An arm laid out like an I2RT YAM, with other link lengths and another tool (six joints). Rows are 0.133 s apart.
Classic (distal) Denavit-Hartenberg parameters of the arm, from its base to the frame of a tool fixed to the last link. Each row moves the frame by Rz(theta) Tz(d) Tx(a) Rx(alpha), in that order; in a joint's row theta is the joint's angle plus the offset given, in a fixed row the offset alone. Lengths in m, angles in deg.
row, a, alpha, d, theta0
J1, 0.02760, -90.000, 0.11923, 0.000
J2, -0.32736, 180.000, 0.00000, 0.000
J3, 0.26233, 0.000, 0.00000, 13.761
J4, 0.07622, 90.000, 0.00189, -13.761
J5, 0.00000, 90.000, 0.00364, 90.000
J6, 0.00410, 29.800, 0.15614, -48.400
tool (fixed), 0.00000, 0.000, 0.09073, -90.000
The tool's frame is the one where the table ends.
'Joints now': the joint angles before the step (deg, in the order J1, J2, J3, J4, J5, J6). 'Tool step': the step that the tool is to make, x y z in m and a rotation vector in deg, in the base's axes. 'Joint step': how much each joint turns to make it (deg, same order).
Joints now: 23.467 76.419 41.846 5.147 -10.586 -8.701
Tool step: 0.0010 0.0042 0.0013 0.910 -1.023 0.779
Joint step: -0.003 0.608 -0.878 2.786 -0.891 -0.002
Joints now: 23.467 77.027 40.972 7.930 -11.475 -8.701
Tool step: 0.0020 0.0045 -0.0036 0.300 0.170 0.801
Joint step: -0.016 1.290 -0.009 1.245 -0.882 -0.085
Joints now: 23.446 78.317 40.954 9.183 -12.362 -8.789
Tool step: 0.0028 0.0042 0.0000 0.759 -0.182 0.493
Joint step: 0.018 1.063 -0.001 1.608 -0.712 0.337
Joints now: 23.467 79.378 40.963 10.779 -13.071 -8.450
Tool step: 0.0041 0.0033 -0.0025 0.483 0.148 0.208
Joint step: -0.008 1.345 0.146 1.338 -0.424 0.355
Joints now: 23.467 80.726 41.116 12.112 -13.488 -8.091
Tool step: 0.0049 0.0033 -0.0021 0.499 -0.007 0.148
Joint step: -0.013 1.438 0.191 1.532 -0.352 0.340
